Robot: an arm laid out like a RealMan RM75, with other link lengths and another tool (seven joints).
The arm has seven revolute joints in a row. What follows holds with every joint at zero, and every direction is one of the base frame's.
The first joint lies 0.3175 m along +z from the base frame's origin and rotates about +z.
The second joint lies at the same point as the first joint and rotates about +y.
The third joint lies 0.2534 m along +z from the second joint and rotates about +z.
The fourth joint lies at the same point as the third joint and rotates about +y.
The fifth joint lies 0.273 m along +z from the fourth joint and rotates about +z.
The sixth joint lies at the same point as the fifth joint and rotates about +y.
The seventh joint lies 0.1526 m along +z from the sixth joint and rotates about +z.
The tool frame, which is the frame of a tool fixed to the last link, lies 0.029 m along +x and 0.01 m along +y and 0.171 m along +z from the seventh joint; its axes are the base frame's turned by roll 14.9, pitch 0 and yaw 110.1 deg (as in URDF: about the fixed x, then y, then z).
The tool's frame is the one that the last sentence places.
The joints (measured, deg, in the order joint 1, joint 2, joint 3, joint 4, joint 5, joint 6, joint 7), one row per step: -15.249, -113.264, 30.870, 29.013, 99.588, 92.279, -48.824; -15.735, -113.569, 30.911, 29.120, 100.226, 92.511, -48.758; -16.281, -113.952, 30.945, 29.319, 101.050, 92.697, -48.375; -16.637, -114.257, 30.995, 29.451, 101.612, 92.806, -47.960; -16.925, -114.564, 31.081, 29.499, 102.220, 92.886, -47.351; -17.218, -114.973, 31.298, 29.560, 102.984, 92.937, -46.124; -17.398, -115.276, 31.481, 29.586, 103.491, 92.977, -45.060; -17.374, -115.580, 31.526, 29.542, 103.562, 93.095, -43.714; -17.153, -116.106, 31.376, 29.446, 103.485, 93.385, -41.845; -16.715, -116.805, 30.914, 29.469, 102.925, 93.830, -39.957; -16.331, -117.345, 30.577, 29.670, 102.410, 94.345, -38.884; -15.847, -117.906, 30.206, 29.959, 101.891, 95.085, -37.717; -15.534, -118.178, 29.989, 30.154, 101.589, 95.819, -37.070; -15.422, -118.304, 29.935, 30.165, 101.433, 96.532, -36.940; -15.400, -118.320, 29.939, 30.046, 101.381, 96.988, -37.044
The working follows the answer.
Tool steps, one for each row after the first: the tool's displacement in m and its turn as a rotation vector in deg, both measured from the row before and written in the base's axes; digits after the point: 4 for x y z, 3 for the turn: 0.0050, -0.0003, -0.0048, -0.675, 0.041, -0.754; 0.0052, -0.0005, -0.0059, -0.661, 0.366, -1.012; 0.0036, -0.0006, -0.0045, -0.414, 0.321, -0.770; 0.0030, -0.0014, -0.0053, -0.427, 0.426, -0.784; 0.0033, -0.0025, -0.0074, -0.416, 0.853, -1.237; 0.0023, -0.0021, -0.0054, -0.215, 0.677, -0.997; 0.0019, -0.0020, -0.0031, 0.339, 0.474, -0.957; 0.0024, -0.0033, -0.0033, 0.725, 0.308, -1.123; 0.0029, -0.0026, -0.0003, 1.392, -0.171, -0.927; 0.0028, -0.0021, 0.0010, 1.006, -0.344, -0.623; 0.0031, -0.0031, 0.0015, 1.074, -0.357, -0.765; 0.0026, -0.0029, 0.0016, 0.563, -0.311, -0.637; 0.0031, -0.0027, 0.0007, 0.012, -0.507, -0.506; 0.0020, -0.0018, 0.0002, -0.200, -0.442, -0.225
Tool pose at each row, in the base's axes (x y z in m, rotation vector in deg; rounded; the steps above come from the unrounded poses): -0.3026, 0.4097, 0.0410, -77.216, 91.686, 4.595; -0.2976, 0.4094, 0.0362, -77.128, 92.375, 3.632; -0.2923, 0.4090, 0.0302, -76.866, 93.502, 2.743; -0.2887, 0.4084, 0.0257, -76.601, 94.373, 2.164; -0.2858, 0.4070, 0.0205, -76.348, 95.342, 1.635; -0.2825, 0.4046, 0.0130, -75.778, 96.964, 1.132; -0.2801, 0.4025, 0.0076, -75.218, 98.235, 0.819; -0.2782, 0.4005, 0.0045, -74.237, 99.186, 0.870; -0.2758, 0.3972, 0.0012, -72.793, 100.012, 1.049; -0.2729, 0.3946, 0.0008, -70.942, 100.152, 1.614; -0.2702, 0.3926, 0.0018, -69.605, 100.023, 1.911; -0.2671, 0.3895, 0.0033, -68.095, 99.946, 2.173; -0.2645, 0.3866, 0.0049, -67.076, 99.931, 2.094; -0.2614, 0.3839, 0.0057, -66.540, 99.776, 1.501; -0.2594, 0.3821, 0.0059, -66.413, 99.556, 0.933

